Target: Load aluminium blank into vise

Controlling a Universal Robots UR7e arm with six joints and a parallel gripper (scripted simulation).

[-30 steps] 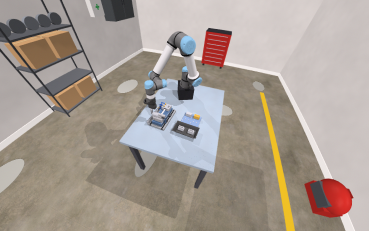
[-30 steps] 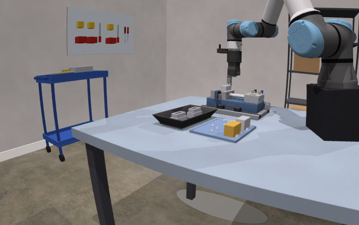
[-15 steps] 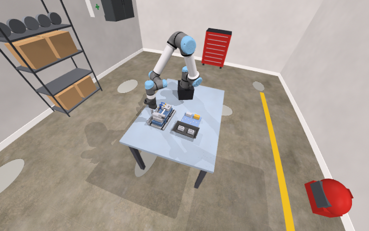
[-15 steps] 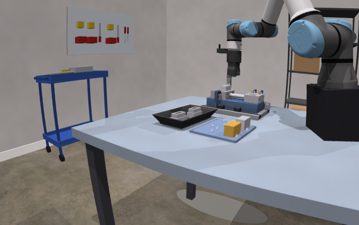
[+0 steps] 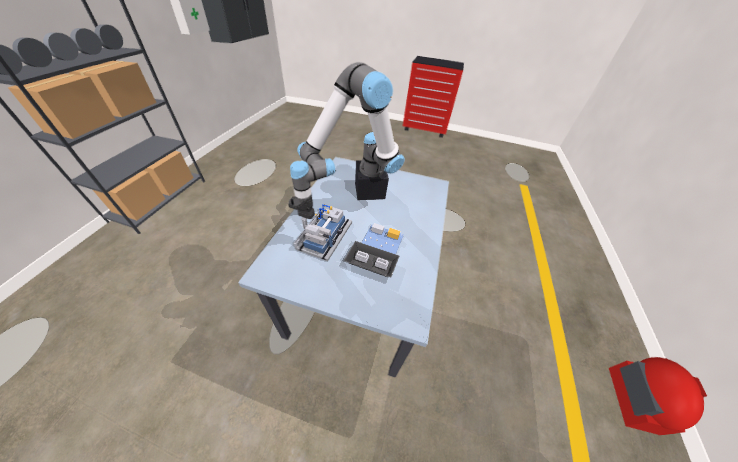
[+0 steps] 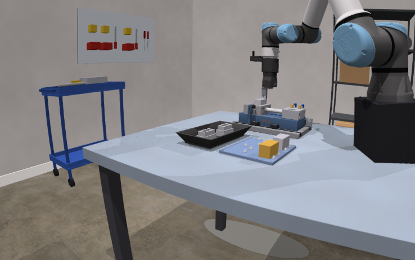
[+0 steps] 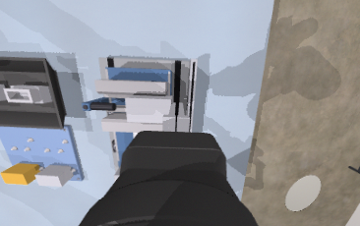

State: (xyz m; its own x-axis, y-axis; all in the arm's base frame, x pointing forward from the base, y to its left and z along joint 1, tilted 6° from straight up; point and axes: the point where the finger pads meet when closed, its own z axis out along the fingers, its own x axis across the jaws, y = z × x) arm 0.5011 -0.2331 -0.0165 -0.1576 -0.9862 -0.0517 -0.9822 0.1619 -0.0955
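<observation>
Right now my hand is 60 mm past the vise, 80 mm to the right of it and 80 mm above it. Round my hand: brass blank 150 mm behind, 440 mm to the left, 100 mm below.
</observation>
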